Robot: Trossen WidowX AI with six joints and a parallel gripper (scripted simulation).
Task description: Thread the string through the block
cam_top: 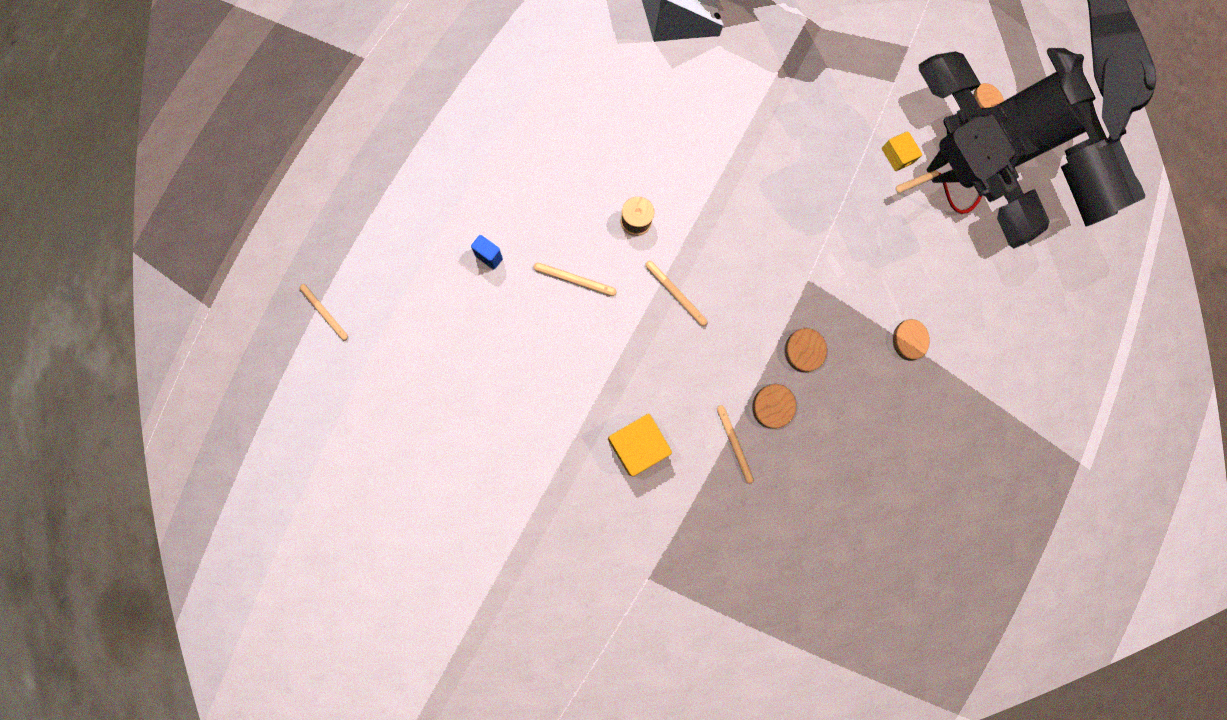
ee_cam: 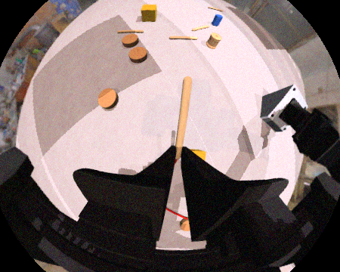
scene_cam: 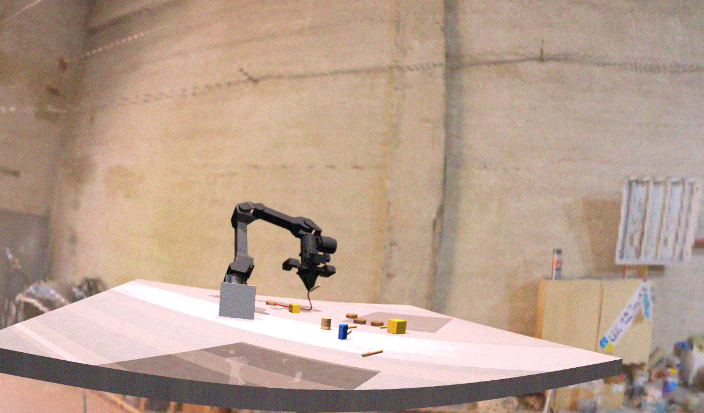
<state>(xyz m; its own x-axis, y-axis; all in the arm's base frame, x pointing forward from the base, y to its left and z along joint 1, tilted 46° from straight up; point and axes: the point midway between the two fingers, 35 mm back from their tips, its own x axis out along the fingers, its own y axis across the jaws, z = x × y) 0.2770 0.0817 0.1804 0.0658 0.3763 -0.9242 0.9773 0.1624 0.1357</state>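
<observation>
My gripper tip is now 17 cm to the right of the round wooden button, 10 cm past it and 8 cm above it. From my gripper tip the other things lie so: blue block (42 cm to the right, 6 cm below, 3 cm behind); then short wooden cylinder (28 cm to the right, 7 cm below, 3 cm behind); then thin wooden stick (1 cm to the right, 1 cm above).
</observation>
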